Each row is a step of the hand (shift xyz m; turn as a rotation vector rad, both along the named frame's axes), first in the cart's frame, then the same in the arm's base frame.
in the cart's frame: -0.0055 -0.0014 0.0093 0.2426 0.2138 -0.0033
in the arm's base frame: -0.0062 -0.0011 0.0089 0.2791 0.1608 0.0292
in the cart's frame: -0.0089 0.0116 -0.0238 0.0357 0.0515 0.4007
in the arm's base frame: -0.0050 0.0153 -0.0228 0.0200 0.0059 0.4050
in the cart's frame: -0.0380 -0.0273 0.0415 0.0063 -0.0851 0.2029
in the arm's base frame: -0.0451 -0.0230 0.0368 -0.0229 -0.1031 0.1931
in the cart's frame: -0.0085 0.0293 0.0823 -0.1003 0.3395 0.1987
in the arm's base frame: -0.0078 0.0226 0.0844 -0.0450 0.3327 0.2283
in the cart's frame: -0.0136 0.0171 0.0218 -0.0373 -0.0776 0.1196
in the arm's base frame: -0.0114 0.0174 0.0229 -0.0589 -0.0794 0.1092
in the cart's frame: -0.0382 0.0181 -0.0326 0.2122 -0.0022 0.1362
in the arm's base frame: -0.0319 0.0283 -0.0322 0.1989 -0.0569 0.1442
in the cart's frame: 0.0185 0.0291 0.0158 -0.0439 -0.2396 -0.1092
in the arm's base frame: 0.0228 0.0233 0.0195 -0.0825 -0.2149 -0.1351
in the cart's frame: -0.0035 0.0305 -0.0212 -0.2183 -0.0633 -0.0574
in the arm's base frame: 0.0038 0.0324 -0.0181 -0.2224 -0.0131 -0.0729
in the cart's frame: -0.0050 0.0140 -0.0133 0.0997 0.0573 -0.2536
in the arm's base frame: -0.0014 0.0159 -0.0120 0.1244 0.0597 -0.2418
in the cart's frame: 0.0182 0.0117 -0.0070 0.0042 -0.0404 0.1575
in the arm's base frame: 0.0205 0.0085 -0.0050 -0.0135 -0.0549 0.1525
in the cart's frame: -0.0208 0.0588 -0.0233 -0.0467 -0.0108 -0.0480
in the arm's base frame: -0.0076 0.0637 -0.0180 -0.0448 0.0032 -0.0508
